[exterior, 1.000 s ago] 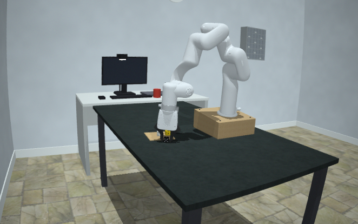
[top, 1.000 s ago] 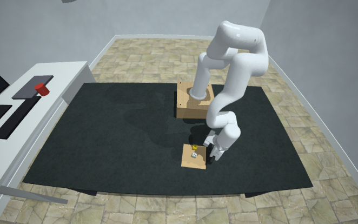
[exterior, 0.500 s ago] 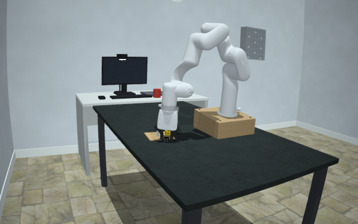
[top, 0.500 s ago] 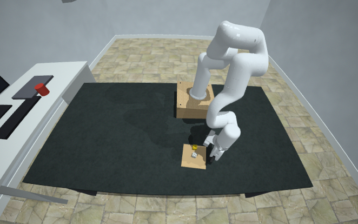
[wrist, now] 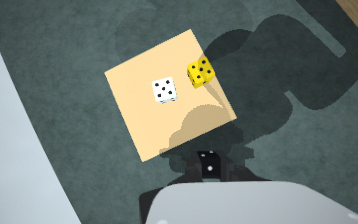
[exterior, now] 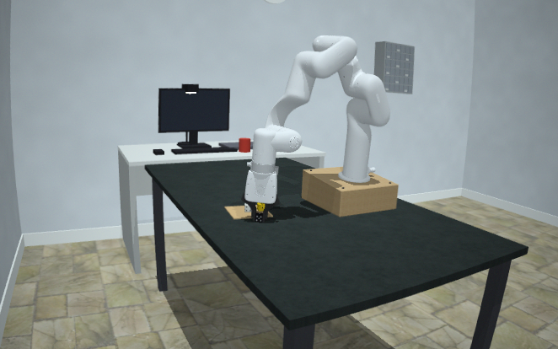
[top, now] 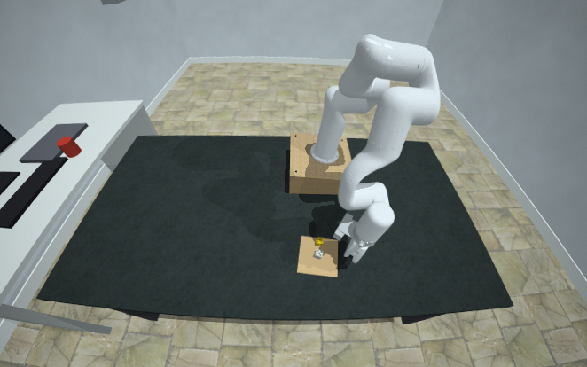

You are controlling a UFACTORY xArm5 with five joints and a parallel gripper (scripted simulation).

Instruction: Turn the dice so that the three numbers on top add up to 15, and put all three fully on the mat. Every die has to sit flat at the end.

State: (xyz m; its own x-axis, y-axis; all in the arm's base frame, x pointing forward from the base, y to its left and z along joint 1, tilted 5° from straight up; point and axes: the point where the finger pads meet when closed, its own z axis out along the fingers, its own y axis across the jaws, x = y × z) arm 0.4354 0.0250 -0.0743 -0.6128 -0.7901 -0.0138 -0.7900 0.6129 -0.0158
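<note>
Right now the white die is 20 mm behind my hand, 110 mm to the right of it and 10 mm below it. From my hand the other things lie so: black die 10 mm below; tan mat 20 mm behind, 110 mm to the right, 20 mm below; yellow die 60 mm behind, 100 mm to the right, 10 mm below.
</note>
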